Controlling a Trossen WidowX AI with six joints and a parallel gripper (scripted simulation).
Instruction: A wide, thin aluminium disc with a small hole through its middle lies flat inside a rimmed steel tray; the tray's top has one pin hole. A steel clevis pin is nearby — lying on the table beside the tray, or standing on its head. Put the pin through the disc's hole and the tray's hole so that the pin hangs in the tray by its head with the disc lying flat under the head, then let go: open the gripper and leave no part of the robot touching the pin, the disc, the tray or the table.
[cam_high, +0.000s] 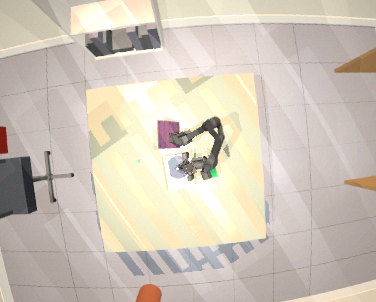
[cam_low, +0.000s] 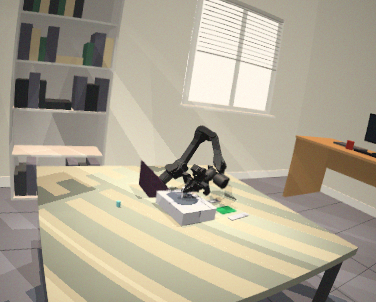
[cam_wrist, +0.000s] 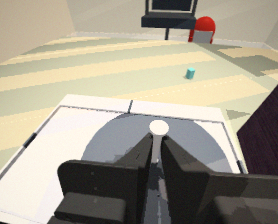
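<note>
Right now the steel clevis pin is 10 mm below my gripper tip. Also, from my gripper tip: green flat square (50 mm ahead, 240 mm to the left, 90 mm below); then rimmed tray (30 mm ahead, 10 mm to the left, 50 mm below); then grey aluminium disc (30 mm below).
</note>
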